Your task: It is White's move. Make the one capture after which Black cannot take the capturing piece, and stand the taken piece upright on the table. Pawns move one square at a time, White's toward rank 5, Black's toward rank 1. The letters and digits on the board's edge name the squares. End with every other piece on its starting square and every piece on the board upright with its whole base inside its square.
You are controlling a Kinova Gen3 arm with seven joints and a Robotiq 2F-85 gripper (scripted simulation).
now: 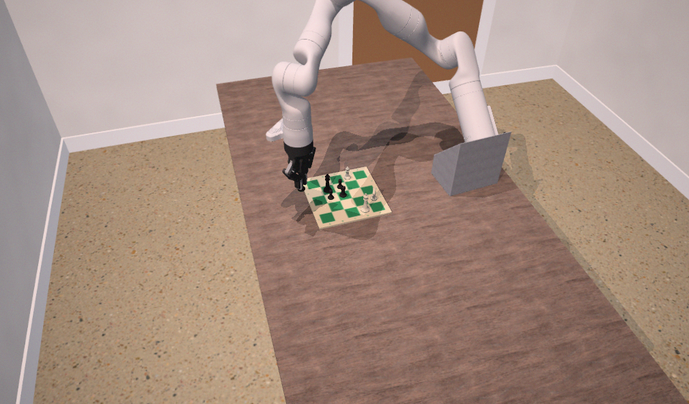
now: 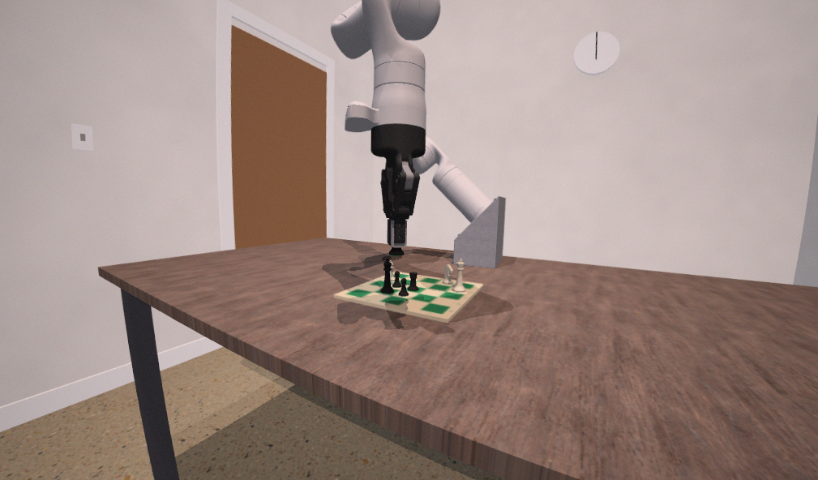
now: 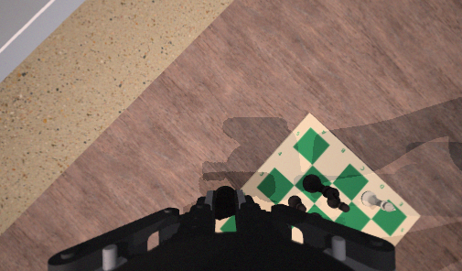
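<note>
The black king lies 100 mm behind my hand, 90 mm below it and 70 mm to the right of it. Round my hand: cream chessboard 140 mm behind, 130 mm below, 30 mm to the right; then white pawn 180 mm behind, 100 mm to the right, 100 mm below.
</note>
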